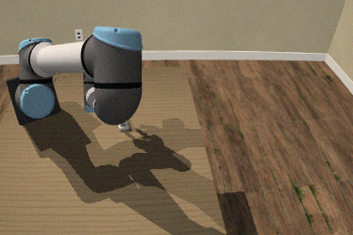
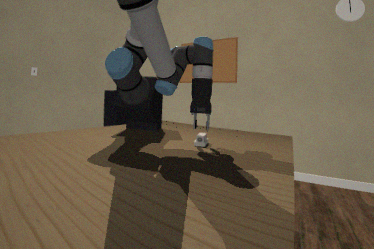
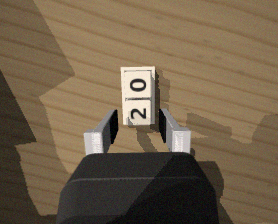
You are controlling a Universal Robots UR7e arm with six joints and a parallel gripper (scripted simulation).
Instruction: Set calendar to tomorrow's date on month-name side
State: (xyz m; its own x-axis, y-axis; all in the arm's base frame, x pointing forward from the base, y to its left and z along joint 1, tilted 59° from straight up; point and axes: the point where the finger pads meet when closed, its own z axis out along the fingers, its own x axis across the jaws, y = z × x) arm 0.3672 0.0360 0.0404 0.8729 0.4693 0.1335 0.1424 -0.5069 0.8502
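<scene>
Right now my hand is 6 cm above the white digit cube. From my hand the other things lie so: white tray (7 cm below, 2 cm to the left).
</scene>
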